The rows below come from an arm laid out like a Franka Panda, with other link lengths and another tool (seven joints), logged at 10 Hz.
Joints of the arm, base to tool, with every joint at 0 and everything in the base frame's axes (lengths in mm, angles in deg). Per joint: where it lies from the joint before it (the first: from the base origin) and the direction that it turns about. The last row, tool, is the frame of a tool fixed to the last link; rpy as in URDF.
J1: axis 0 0 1 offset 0 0 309.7
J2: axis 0 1 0 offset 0 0 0
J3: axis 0 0 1 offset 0 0 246.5
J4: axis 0 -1 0 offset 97.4 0 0
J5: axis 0 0 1 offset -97.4 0 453.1
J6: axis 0 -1 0 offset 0 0 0
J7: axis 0 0 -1 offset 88.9 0 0
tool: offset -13 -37 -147.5 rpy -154.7 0 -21.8
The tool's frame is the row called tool.
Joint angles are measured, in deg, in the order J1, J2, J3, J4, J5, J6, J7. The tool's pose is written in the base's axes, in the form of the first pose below.
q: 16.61 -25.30 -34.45 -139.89 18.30 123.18 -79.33
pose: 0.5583 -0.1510 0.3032 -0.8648 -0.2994 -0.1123 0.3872
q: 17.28 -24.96 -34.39 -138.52 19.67 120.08 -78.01
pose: 0.5593 -0.1414 0.3081 -0.8586 -0.2922 -0.1028 0.4085
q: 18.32 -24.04 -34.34 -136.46 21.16 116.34 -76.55
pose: 0.5622 -0.1287 0.3141 -0.8511 -0.2866 -0.0881 0.4310
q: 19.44 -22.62 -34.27 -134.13 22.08 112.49 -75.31
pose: 0.5656 -0.1157 0.3186 -0.8447 -0.2850 -0.0669 0.4481
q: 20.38 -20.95 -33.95 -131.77 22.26 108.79 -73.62
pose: 0.5683 -0.1033 0.3216 -0.8418 -0.2817 -0.0405 0.4588
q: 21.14 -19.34 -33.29 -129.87 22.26 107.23 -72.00
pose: 0.5740 -0.0921 0.3244 -0.8436 -0.2784 -0.0246 0.4586
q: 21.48 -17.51 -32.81 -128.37 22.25 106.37 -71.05
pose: 0.5790 -0.0864 0.3220 -0.8466 -0.2741 -0.0118 0.4560
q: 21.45 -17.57 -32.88 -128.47 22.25 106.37 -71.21
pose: 0.5786 -0.0871 0.3215 -0.8463 -0.2747 -0.0119 0.4563
